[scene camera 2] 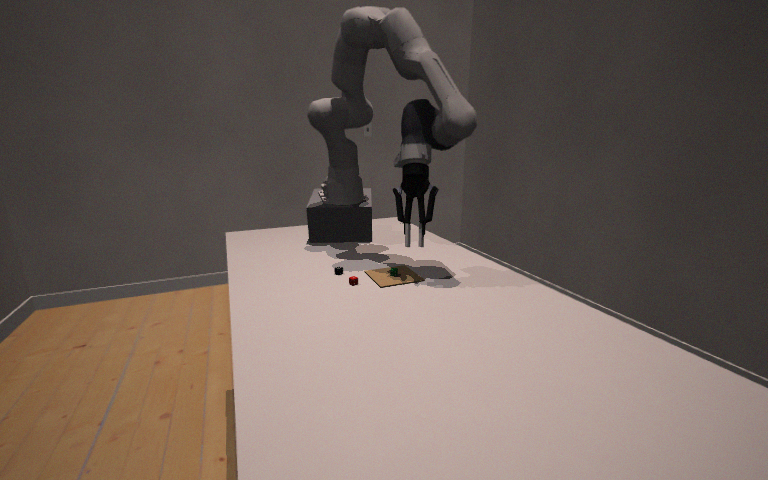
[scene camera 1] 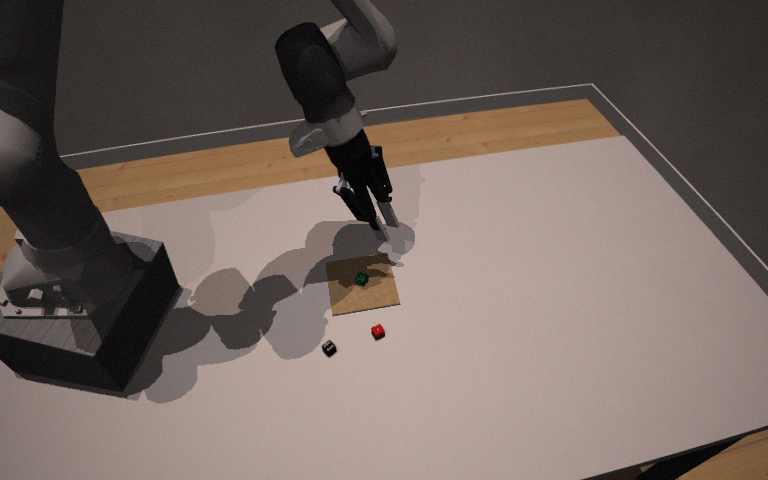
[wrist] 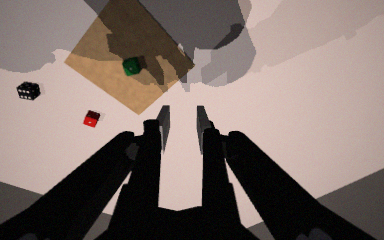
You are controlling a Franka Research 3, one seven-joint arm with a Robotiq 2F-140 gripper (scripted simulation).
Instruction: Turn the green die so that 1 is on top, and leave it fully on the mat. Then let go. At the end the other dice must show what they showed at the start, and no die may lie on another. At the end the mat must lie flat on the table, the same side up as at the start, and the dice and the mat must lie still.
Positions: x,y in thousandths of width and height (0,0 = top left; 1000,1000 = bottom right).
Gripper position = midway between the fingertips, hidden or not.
The gripper shows in scene camera 2 (540,514), in scene camera 1 (506,484) and in the wrist view (478,485).
